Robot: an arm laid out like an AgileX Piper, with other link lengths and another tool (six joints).
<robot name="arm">
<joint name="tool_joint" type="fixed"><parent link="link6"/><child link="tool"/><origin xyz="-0.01 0.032 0.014" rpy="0 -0.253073 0.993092"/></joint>
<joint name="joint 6" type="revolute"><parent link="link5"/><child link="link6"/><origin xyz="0 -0.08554 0" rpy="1.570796 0 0"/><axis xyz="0 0 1"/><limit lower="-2.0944" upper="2.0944"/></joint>
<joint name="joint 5" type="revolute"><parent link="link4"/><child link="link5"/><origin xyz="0 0 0" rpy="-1.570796 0 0"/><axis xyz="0 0 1"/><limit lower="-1.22" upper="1.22"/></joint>
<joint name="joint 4" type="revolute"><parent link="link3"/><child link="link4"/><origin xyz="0.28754 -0.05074 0" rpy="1.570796 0 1.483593"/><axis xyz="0 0 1"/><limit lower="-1.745" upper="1.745"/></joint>
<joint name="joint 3" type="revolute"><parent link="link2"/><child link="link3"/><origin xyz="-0.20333 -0.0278 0" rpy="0 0 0"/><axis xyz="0 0 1"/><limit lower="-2.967" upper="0"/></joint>
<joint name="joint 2" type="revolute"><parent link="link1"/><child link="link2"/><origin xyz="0 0 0" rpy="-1.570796 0 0"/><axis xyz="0 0 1"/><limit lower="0" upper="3.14"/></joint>
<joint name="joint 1" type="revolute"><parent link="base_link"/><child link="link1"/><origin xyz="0 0 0.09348" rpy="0 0 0"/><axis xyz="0 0 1"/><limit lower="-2.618" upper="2.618"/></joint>
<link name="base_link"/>
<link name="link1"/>
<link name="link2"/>
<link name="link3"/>
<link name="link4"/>
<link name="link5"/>
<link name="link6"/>
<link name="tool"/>
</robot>
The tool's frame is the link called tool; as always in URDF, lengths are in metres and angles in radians.
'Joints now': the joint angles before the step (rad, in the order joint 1, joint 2, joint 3, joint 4, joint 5, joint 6). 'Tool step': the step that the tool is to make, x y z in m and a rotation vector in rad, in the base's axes. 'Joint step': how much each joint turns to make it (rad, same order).
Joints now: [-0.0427, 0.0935, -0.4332, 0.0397, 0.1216, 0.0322]
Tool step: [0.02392, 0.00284, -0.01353, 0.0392, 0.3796, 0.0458]
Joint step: [0.0001, 0.1677, -0.1272, 0.0662, 0.3419, -0.0275]
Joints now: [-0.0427, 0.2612, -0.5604, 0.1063, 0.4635, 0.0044]
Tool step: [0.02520, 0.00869, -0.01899, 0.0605, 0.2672, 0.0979]
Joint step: [0.0000, 0.1847, -0.0782, 0.1526, 0.1744, -0.0867]
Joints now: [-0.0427, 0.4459, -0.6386, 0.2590, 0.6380, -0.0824]
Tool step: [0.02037, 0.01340, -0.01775, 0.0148, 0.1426, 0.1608]
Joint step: [0.0000, 0.1681, -0.0501, 0.2127, 0.0794, -0.2164]
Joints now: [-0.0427, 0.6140, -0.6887, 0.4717, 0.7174, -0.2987]
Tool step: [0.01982, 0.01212, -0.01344, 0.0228, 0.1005, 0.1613]
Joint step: [0.0022, 0.1780, -0.0679, 0.1810, 0.0764, -0.1994]
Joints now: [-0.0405, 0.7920, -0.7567, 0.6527, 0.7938, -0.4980]
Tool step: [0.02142, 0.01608, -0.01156, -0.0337, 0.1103, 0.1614]
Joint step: [0.0442, 0.2018, -0.1207, 0.0323, 0.0954, -0.1000]
